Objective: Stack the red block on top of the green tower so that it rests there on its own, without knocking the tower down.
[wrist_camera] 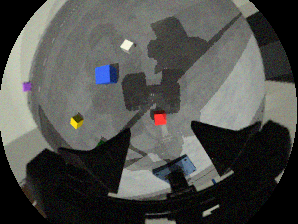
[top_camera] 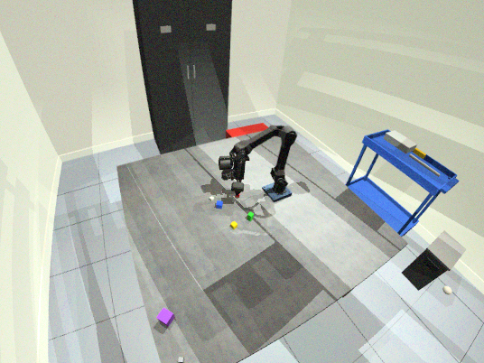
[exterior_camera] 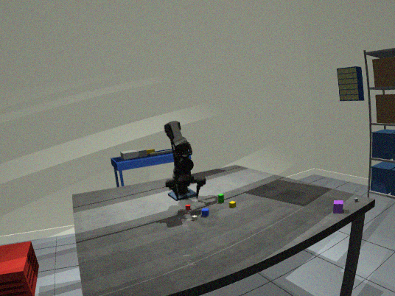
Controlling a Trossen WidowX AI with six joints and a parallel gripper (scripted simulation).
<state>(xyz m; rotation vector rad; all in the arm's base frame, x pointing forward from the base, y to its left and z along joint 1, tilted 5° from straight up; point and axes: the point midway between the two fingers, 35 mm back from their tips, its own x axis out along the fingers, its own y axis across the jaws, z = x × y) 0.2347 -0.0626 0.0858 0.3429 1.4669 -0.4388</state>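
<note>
The red block lies 4 cm below my gripper tip. The rest, counted from my gripper tip: yellow cube 11 cm ahead, 18 cm to the left, 4 cm below; small white cube 14 cm ahead, 3 cm to the right, 5 cm below; blue cube 12 cm ahead, 3 cm to the left, 4 cm below.
</note>
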